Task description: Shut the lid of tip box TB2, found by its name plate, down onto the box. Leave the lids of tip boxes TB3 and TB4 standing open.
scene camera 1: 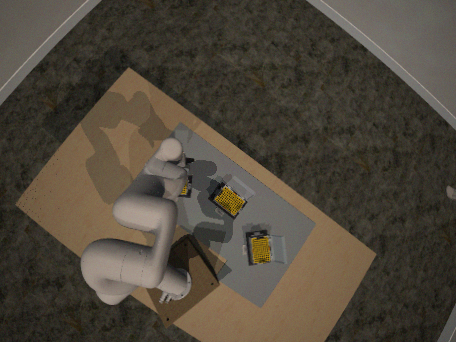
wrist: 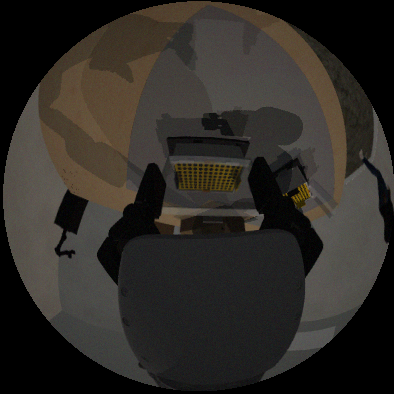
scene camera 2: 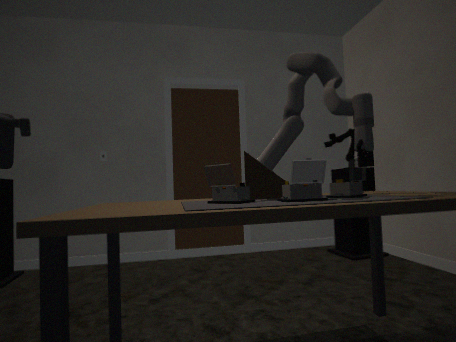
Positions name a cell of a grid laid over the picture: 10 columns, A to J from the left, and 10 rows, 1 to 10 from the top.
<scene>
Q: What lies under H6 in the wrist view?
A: My gripper.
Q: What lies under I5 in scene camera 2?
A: My gripper.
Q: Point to a lid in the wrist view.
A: F5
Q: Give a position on a grey mat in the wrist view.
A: At F2
</scene>
